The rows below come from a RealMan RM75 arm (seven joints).
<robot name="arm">
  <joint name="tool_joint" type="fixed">
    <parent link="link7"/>
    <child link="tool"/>
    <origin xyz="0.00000 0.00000 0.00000"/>
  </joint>
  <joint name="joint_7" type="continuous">
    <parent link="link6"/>
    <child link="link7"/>
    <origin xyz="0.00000 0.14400 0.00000" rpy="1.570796 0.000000 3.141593"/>
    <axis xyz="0 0 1"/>
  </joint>
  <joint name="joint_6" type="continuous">
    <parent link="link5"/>
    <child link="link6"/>
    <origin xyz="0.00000 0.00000 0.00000" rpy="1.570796 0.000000 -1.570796"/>
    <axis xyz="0 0 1"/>
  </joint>
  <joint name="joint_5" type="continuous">
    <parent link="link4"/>
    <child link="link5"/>
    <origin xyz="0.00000 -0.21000 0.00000" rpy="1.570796 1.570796 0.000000"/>
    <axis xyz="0 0 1"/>
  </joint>
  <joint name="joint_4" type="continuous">
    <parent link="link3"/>
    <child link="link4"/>
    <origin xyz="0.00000 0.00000 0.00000" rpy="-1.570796 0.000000 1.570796"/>
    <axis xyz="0 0 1"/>
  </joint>
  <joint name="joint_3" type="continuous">
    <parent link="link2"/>
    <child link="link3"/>
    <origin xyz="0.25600 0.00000 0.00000" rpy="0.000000 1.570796 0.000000"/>
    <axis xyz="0 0 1"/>
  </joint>
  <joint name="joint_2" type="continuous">
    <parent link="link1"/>
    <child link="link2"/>
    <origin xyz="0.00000 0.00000 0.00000" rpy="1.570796 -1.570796 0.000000"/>
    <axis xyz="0 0 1"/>
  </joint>
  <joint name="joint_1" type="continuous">
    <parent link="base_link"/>
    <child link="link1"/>
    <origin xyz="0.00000 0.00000 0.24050" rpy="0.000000 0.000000 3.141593"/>
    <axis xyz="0 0 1"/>
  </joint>
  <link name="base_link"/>
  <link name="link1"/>
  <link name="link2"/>
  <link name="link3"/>
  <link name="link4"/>
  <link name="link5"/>
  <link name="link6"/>
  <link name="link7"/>
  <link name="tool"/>
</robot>
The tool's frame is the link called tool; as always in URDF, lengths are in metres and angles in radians. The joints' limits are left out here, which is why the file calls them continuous.
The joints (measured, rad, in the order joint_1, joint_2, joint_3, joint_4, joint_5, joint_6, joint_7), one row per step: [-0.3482 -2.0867 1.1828 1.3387 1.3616 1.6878 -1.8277]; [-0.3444 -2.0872 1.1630 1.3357 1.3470 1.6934 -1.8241]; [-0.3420 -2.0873 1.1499 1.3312 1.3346 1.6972 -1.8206]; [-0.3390 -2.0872 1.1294 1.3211 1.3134 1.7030 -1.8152]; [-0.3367 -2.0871 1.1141 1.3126 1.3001 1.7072 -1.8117]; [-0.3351 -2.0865 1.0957 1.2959 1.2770 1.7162 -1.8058]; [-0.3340 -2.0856 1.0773 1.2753 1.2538 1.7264 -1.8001]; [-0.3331 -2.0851 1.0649 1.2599 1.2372 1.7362 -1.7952]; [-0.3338 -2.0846 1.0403 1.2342 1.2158 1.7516 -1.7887]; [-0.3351 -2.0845 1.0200 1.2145 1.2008 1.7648 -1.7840]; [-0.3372 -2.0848 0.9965 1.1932 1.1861 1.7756 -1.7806]
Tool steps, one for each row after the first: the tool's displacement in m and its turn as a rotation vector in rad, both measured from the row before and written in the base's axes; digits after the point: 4 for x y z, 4 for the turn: [-0.0019 0.0004 0.0050 0.0140 -0.0203 0.0064]; [-0.0014 0.0003 0.0034 0.0091 -0.0163 0.0046]; [-0.0024 0.0006 0.0053 0.0134 -0.0277 0.0083]; [-0.0023 0.0005 0.0036 0.0093 -0.0185 0.0079]; [-0.0029 0.0002 0.0045 0.0080 -0.0298 0.0074]; [-0.0035 0.0002 0.0043 0.0059 -0.0308 0.0088]; [-0.0026 -0.0003 0.0028 0.0030 -0.0220 0.0039]; [-0.0045 0.0001 0.0047 0.0071 -0.0328 0.0092]; [-0.0035 0.0000 0.0036 0.0060 -0.0247 0.0060]; [-0.0038 0.0005 0.0040 0.0084 -0.0270 0.0105]
